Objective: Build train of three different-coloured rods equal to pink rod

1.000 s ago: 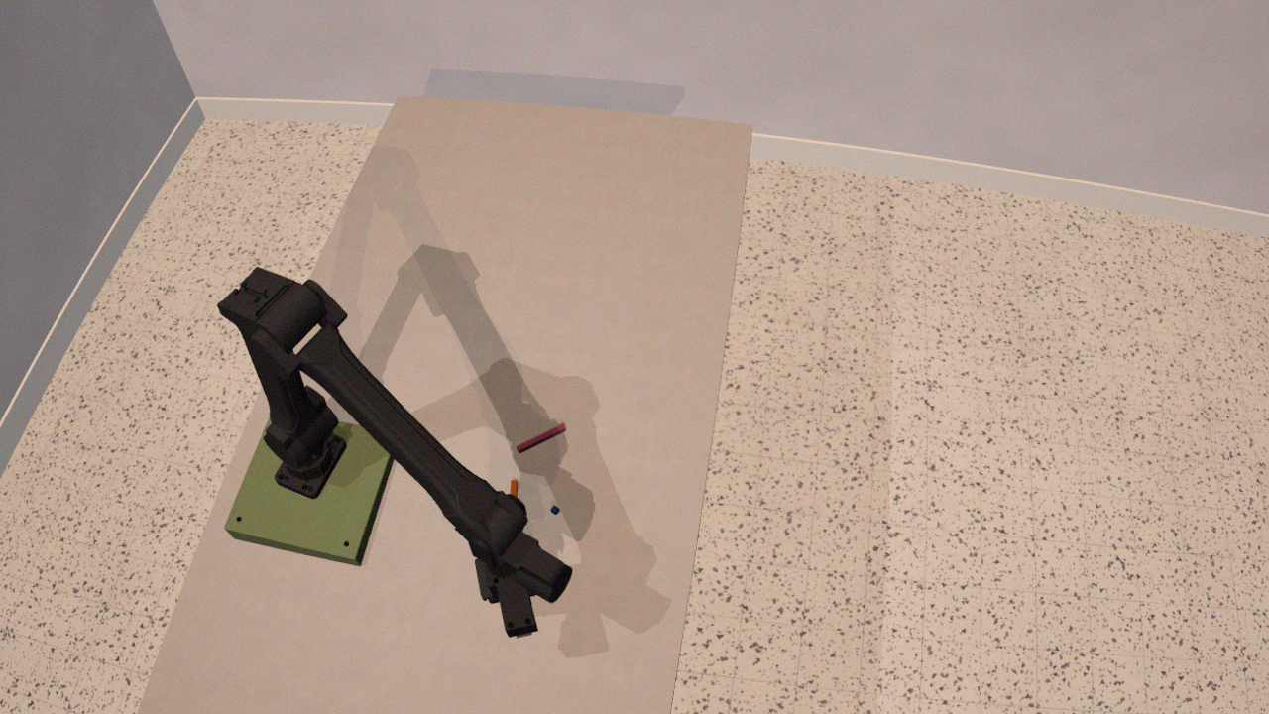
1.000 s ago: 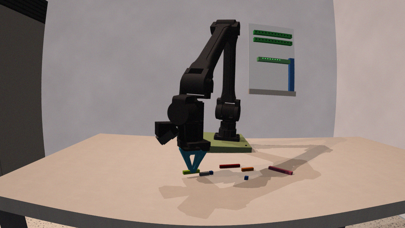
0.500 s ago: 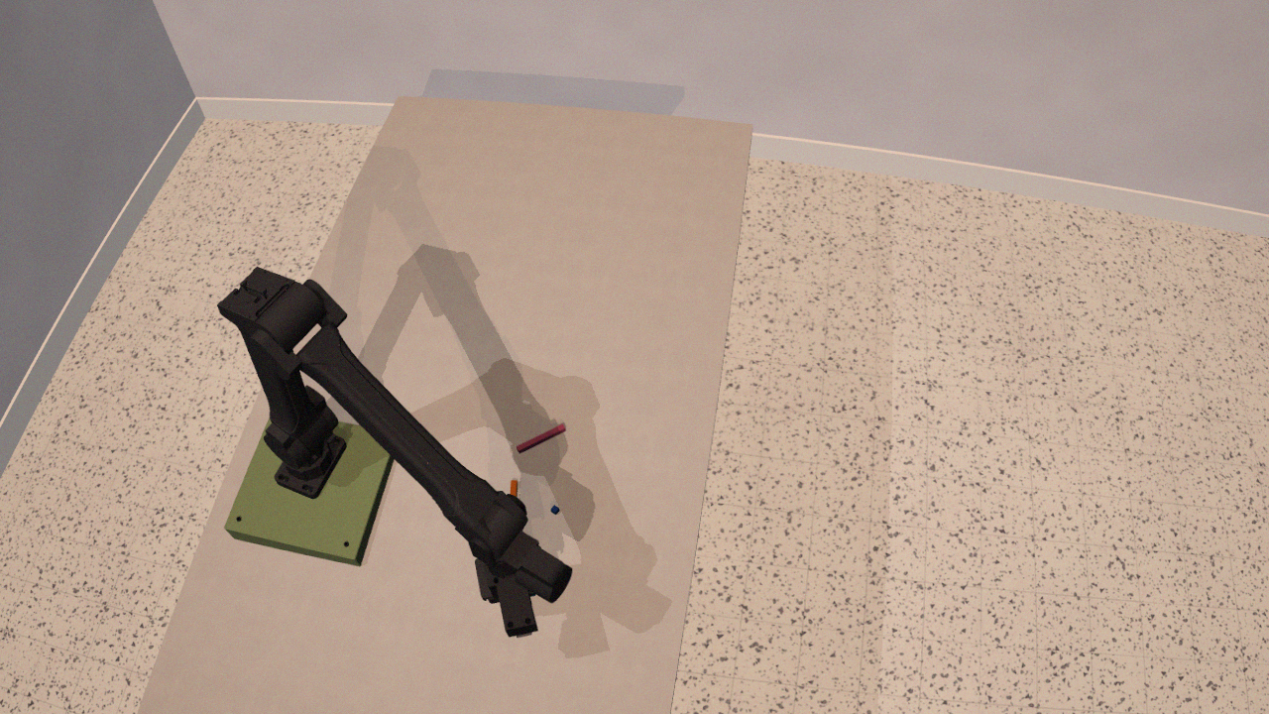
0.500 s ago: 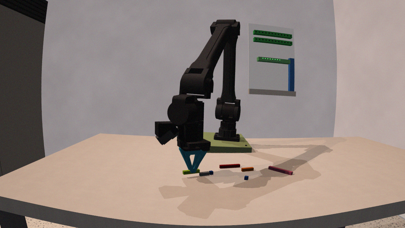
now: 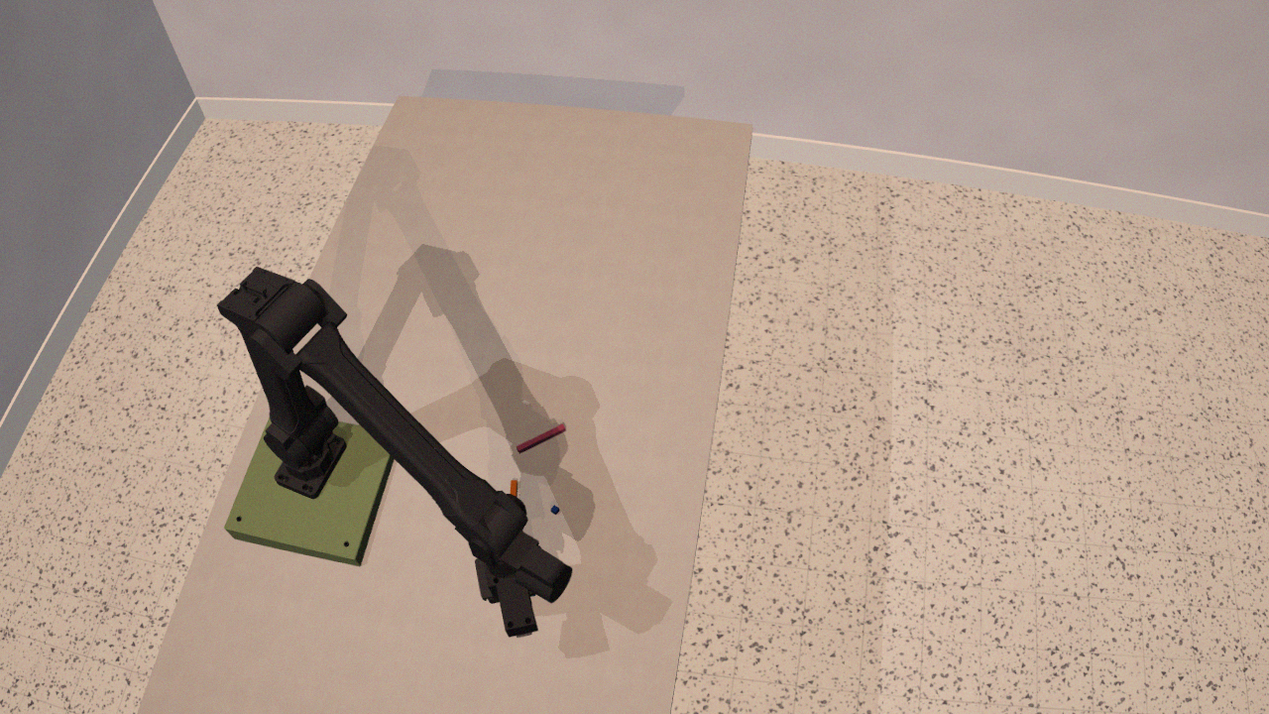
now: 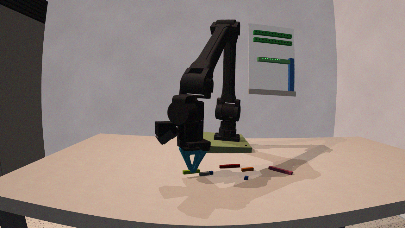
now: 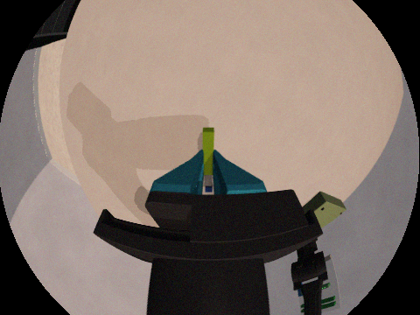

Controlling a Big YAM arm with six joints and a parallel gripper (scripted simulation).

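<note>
My gripper is now 10 mm above the lime rod. The rest, counted from my hand: red rod: 110 mm behind, 110 mm to the left, 20 mm below; then orange rod: 80 mm behind, 170 mm to the left, 20 mm below; then grey rod: 20 mm behind, 30 mm to the left, 20 mm below.
</note>
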